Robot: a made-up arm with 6 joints. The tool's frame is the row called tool. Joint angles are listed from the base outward. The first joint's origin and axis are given. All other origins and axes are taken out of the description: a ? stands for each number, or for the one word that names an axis. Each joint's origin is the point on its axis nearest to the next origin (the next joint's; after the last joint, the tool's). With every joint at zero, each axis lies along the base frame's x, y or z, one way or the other. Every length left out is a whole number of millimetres.
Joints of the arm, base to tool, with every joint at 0 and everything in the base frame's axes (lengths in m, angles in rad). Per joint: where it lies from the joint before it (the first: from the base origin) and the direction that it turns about. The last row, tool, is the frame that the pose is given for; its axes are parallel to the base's.
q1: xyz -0.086 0 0.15 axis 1 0 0
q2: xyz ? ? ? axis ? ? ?
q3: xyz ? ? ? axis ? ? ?
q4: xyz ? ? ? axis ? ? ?
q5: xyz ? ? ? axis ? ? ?
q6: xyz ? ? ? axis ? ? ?
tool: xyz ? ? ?
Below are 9 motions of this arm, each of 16 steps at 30 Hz.
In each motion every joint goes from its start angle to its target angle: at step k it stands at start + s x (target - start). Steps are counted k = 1, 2, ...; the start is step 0. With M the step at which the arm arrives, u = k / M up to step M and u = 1 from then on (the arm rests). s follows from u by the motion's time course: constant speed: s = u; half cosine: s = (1 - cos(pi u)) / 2; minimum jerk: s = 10 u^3 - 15 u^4 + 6 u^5.
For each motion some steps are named. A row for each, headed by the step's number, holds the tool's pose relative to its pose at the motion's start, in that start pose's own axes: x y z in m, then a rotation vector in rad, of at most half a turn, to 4 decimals.
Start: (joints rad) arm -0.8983 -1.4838 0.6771 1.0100 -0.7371 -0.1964
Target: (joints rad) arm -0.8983 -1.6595 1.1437 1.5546 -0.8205 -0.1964
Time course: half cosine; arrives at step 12
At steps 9, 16:
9: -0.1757 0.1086 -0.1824 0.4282 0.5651 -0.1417
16: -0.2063 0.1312 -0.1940 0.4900 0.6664 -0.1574

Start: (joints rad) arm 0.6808 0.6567 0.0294 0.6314 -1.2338 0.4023
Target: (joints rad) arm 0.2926 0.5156 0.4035 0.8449 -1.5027 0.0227
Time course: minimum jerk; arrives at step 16
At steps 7, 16:
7: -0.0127 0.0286 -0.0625 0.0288 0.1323 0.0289
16: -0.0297 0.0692 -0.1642 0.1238 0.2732 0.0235

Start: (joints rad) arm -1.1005 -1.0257 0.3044 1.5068 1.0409 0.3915
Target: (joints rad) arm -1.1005 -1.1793 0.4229 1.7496 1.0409 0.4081
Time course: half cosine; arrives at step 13
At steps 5, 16:
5: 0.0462 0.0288 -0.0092 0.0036 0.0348 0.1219
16: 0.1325 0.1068 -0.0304 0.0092 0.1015 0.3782

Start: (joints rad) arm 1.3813 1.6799 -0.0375 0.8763 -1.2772 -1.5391
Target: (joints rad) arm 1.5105 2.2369 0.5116 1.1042 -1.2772 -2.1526
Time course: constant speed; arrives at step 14
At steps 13, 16:
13: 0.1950 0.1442 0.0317 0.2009 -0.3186 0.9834
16: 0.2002 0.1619 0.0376 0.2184 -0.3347 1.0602

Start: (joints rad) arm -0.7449 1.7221 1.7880 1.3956 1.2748 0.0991
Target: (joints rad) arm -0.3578 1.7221 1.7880 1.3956 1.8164 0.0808
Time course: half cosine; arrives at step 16
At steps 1, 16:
1: -0.0018 -0.0037 0.0027 -0.0060 -0.0012 -0.0034
16: -0.2904 -0.2532 0.3378 -0.6267 -0.0222 -0.3631

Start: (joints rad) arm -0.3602 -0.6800 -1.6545 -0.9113 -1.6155 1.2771
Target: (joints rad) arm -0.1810 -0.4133 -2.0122 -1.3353 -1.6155 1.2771
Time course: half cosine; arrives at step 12
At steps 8, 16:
8: 0.0999 -0.0088 0.0562 -0.1233 -0.2350 0.3432
16: 0.1227 -0.0055 0.0793 -0.1764 -0.3058 0.4378

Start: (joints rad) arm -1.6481 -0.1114 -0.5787 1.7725 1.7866 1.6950
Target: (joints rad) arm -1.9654 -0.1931 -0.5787 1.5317 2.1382 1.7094
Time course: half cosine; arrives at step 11
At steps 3, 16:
3: 0.0237 -0.0467 0.0459 -0.0516 -0.0601 -0.0148
16: 0.1430 -0.2230 0.3181 -0.3005 -0.3692 -0.0284

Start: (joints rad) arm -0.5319 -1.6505 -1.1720 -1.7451 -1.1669 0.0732
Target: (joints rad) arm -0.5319 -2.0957 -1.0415 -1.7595 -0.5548 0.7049
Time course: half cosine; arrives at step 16
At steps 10, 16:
10: -0.2302 -0.1707 0.0363 -0.1476 -0.0884 -0.6147
16: -0.3483 -0.1973 0.0403 -0.2173 -0.1219 -0.8972

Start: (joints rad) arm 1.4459 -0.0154 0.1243 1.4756 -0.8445 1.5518
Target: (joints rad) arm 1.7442 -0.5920 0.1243 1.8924 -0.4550 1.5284
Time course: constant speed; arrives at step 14
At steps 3, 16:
3: 0.0007 -0.0655 0.0919 -0.1946 -0.0653 -0.1039
16: -0.0291 -0.1109 0.5374 -0.9863 -0.3762 -0.3493

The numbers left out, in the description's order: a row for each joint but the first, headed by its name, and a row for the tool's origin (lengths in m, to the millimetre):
q2: xyz 0 0.168 0.285, axis 0 -1 0
q3: xyz -0.065 0 0.01, axis 1 0 0
q4: xyz 0 -0.394 0.023, axis 0 1 0
q5: xyz -0.01 0 0.072, axis -1 0 0
q6: xyz 0 -0.048 -0.4, axis 0 0 -1
tool: xyz 0.097 -0.311 0

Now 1 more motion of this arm.
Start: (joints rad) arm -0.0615 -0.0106 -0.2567 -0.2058 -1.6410 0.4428
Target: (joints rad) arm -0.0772 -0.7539 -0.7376 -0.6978 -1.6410 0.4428
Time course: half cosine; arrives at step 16
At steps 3, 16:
3: -0.0044 0.0025 0.0108 -0.0439 0.0064 -0.0206
16: -0.0179 0.0486 0.1000 -0.4558 0.3379 -0.2205

